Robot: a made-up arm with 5 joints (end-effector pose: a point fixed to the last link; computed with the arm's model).
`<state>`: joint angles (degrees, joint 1 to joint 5).
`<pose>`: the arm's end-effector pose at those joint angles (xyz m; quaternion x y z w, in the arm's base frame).
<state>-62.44 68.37 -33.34 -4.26 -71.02</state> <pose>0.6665 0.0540 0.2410 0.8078 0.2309 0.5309 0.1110</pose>
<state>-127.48 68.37 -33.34 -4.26 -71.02</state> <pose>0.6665 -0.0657 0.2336 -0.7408 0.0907 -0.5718 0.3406</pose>
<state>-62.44 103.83 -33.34 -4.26 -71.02</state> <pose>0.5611 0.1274 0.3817 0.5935 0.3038 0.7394 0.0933</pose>
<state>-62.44 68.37 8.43 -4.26 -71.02</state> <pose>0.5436 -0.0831 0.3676 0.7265 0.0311 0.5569 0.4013</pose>
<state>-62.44 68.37 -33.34 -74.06 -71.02</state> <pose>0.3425 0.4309 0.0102 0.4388 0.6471 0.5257 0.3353</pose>
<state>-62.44 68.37 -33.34 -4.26 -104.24</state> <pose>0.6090 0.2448 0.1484 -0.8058 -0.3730 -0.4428 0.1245</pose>
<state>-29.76 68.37 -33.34 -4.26 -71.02</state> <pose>0.6665 0.0982 0.1964 0.7439 0.3709 0.4445 0.3338</pose>
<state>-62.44 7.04 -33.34 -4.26 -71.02</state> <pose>0.5852 -0.0887 -0.0325 0.9893 0.0582 0.0652 0.1164</pose>
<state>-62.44 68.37 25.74 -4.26 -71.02</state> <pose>0.4636 -0.1026 0.4135 0.6638 -0.0544 0.5461 0.5081</pose>
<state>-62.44 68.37 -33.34 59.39 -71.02</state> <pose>0.6837 -0.3796 -0.0173 -0.8925 0.2257 -0.3679 0.1308</pose>
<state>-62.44 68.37 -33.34 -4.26 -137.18</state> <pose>0.4532 0.3948 0.1208 -0.7374 -0.4832 -0.3188 0.3479</pose>
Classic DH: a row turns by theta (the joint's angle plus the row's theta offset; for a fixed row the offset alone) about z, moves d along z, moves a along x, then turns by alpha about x. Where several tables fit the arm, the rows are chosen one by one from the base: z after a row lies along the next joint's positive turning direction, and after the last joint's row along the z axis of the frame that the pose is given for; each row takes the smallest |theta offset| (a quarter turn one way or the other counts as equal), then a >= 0, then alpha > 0; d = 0 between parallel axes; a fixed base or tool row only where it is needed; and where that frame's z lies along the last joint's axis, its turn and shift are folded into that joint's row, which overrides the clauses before.
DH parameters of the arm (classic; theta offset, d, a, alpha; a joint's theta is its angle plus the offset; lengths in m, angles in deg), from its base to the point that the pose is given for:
base (fixed): -90 0.1434 0 90
joint 1: 0 -0.3657 -0.0259 -90
joint 2: 0 -0.086 -0.054 90
joint 3: 90 0.2615 0.0775 90
joint 4: 0 -0.1077 -0.0301 -90
joint 5: 90 -0.439 0.1071 90
tool (fixed): -90 0.3692 0 0

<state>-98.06 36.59 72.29 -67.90 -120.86</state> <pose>0.4234 0.0073 -0.2713 0.8991 0.2489 -0.1547 0.3252</pose>
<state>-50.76 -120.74 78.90 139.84 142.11</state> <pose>1.1847 0.1225 -0.0304 0.9807 0.0453 0.1751 0.0741</pose>
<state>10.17 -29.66 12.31 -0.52 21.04</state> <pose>0.7502 0.3644 0.2639 -0.3572 0.0558 -0.2508 0.8980</pose>
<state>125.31 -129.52 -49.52 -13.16 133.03</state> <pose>0.7255 0.1405 0.5092 0.5034 0.2777 0.8160 0.0599</pose>
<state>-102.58 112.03 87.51 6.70 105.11</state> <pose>0.3147 0.4651 0.4751 -0.3590 -0.4598 -0.7272 0.3617</pose>
